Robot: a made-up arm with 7 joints. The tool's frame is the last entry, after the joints. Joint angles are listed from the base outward.
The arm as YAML. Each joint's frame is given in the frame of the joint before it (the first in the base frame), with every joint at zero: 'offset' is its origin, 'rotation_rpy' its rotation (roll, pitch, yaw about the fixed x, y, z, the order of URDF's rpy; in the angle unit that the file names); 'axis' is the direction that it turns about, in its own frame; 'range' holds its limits. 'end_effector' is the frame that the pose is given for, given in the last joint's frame.
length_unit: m
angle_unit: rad
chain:
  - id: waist
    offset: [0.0, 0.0, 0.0]
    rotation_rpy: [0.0, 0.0, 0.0]
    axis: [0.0, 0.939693, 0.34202]
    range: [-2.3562, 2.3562]
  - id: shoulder
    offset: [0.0, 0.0, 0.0]
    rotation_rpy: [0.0, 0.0, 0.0]
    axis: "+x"
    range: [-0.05, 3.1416]
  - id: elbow
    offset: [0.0, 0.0, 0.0]
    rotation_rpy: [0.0, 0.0, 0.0]
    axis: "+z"
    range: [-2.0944, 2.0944]
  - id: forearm
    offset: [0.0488, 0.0, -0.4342]
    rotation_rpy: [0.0, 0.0, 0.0]
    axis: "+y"
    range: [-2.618, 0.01]
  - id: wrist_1
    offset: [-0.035, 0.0, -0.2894]
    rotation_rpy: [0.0, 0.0, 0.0]
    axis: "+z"
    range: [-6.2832, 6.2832]
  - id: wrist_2
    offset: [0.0, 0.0, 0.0]
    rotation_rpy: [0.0, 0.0, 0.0]
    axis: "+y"
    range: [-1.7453, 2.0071]
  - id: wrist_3
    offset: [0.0, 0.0, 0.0]
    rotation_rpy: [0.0, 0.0, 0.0]
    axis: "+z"
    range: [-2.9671, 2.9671]
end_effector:
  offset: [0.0, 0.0, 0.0]
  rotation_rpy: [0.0, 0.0, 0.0]
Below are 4 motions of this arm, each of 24 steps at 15 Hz.
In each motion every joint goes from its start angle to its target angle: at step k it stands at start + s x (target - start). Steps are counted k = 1, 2, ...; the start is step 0. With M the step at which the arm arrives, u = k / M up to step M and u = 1 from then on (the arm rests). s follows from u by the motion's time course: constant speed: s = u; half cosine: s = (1 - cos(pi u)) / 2; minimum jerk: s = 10 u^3 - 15 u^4 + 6 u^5.
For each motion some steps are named. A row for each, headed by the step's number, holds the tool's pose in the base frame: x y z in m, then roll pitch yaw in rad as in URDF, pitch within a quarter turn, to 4 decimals.
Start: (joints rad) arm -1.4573 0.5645 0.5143 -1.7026 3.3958 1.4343 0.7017
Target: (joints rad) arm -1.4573 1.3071 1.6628 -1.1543 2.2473 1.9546 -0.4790
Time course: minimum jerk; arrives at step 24
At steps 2, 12, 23, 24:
2: 0.4155 0.1579 0.3233 -1.5702 -1.0009 -1.5711
12: 0.2783 0.4524 0.2950 1.7904 -0.9803 2.2035
23: 0.0882 0.6222 0.1866 2.1228 -0.1257 2.7373
24: 0.0880 0.6224 0.1864 2.1233 -0.1248 2.7380

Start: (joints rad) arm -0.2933 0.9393 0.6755 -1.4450 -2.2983 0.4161 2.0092
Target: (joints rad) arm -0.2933 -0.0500 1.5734 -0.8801 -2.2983 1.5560 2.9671
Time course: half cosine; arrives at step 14
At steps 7, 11, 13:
7: 0.2840 0.4738 -0.3507 -2.4538 -0.7280 -2.0231
11: 0.2208 0.2848 -0.5825 -2.0022 -0.8206 -1.9395
13: 0.2019 0.2164 -0.6248 -1.9893 -0.8563 -1.8474

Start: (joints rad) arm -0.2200 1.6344 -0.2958 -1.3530 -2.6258 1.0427 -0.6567
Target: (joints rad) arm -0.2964 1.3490 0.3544 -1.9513 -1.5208 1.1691 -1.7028
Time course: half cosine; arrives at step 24
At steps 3, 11, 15, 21, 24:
3: 0.3586 0.5027 0.0112 -1.9904 -0.3624 0.8865
11: 0.3752 0.4247 0.0534 -2.7172 -0.3728 1.0865
15: 0.3622 0.3827 0.0866 -3.0942 -0.2222 1.1912
21: 0.3306 0.3475 0.1181 2.9129 0.0064 1.2076
24: 0.3250 0.3432 0.1219 2.8830 0.0402 1.2028

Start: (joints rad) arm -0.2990 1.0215 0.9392 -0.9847 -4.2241 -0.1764 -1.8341
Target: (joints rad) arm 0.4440 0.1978 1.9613 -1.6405 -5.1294 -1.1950 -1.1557
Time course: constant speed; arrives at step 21
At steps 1, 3, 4, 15, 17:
1: 0.2408 0.6230 -0.1014 -3.0465 -1.1936 -1.9551
3: 0.2040 0.6189 -0.1420 -2.8820 -1.2178 -1.9602
4: 0.1828 0.6158 -0.1614 -2.8071 -1.2246 -1.9502
15: -0.1405 0.5042 -0.2988 -2.6274 -1.0224 -1.0665
17: -0.2063 0.4632 -0.3016 -2.6413 -0.9051 -0.8558

